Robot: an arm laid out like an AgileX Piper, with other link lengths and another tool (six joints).
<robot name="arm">
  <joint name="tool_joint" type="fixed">
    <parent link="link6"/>
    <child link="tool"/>
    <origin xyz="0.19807 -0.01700 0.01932" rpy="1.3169 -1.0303 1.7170"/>
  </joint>
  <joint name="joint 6" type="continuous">
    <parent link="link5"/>
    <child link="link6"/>
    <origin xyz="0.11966 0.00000 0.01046" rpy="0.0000 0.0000 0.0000"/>
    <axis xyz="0.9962 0 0.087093"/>
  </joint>
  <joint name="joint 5" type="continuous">
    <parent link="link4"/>
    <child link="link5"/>
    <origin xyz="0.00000 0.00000 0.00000" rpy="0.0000 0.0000 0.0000"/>
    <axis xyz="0 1 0"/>
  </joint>
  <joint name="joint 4" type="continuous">
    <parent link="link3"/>
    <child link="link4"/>
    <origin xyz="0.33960 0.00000 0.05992" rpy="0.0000 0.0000 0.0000"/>
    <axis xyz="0.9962 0 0.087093"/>
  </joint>
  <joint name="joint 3" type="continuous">
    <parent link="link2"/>
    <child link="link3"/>
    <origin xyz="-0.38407 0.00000 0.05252" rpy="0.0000 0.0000 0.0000"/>
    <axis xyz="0 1 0"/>
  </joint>
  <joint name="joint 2" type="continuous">
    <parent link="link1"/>
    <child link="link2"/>
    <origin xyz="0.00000 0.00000 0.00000" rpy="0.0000 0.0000 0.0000"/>
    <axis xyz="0 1 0"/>
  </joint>
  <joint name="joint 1" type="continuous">
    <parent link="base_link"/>
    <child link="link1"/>
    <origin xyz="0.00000 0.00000 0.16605" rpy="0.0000 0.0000 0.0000"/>
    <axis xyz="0 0 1"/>
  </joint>
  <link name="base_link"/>
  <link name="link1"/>
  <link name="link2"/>
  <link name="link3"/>
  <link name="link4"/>
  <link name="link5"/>
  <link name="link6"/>
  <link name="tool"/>
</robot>
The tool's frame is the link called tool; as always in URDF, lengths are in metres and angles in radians. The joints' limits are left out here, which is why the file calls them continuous.
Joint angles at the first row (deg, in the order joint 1, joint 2, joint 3, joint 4, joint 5, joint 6):
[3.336, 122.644, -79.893, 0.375, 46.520, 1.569]
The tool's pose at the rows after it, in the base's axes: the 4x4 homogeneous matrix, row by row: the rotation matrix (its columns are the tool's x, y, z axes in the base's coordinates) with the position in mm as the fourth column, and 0 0 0 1 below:
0.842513, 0.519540, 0.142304, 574.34; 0.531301, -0.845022, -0.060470, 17.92; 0.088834, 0.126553, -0.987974, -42.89; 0, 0, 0, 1
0.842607, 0.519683, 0.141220, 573.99; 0.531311, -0.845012, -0.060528, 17.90; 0.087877, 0.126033, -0.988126, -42.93; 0, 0, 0, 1
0.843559, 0.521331, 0.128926, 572.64; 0.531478, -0.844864, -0.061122, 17.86; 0.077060, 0.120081, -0.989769, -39.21; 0, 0, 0, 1
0.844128, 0.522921, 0.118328, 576.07; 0.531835, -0.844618, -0.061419, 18.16; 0.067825, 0.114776, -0.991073, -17.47; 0, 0, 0, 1
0.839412, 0.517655, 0.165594, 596.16; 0.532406, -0.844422, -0.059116, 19.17; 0.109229, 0.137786, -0.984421, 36.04; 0, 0, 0, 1
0.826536, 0.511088, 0.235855, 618.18; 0.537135, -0.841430, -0.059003, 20.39; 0.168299, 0.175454, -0.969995, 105.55; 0, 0, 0, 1
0.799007, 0.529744, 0.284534, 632.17; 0.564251, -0.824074, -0.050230, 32.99; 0.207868, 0.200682, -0.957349, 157.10; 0, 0, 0, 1
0.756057, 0.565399, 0.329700, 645.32; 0.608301, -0.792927, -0.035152, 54.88; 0.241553, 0.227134, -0.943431, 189.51; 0, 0, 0, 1
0.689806, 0.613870, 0.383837, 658.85; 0.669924, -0.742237, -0.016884, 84.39; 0.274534, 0.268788, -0.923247, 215.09; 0, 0, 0, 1
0.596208, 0.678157, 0.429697, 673.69; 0.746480, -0.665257, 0.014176, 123.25; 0.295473, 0.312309, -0.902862, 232.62; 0, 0, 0, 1
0.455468, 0.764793, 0.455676, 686.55; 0.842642, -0.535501, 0.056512, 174.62; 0.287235, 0.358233, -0.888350, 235.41; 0, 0, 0, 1
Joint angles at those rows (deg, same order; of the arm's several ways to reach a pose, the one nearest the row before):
[3.337, 122.644, -79.893, 0.375, 46.579, 1.570]
[3.337, 122.644, -79.892, 0.375, 46.641, 1.570]
[3.337, 122.645, -80.701, 0.375, 48.163, 1.570]
[3.337, 121.873, -83.518, 0.375, 52.366, 1.570]
[3.336, 119.263, -88.400, 0.320, 57.118, 1.569]
[3.469, 116.319, -94.833, 0.000, 62.407, 1.514]
[4.528, 115.112, -100.937, 0.000, 66.939, 0.641]
[6.362, 115.044, -105.566, 0.000, 69.082, -0.782]
[8.938, 115.117, -108.980, -0.409, 69.341, -2.939]
[11.999, 116.409, -113.022, -0.546, 69.411, -6.525]
[15.806, 119.184, -117.395, -0.546, 69.451, -12.580]

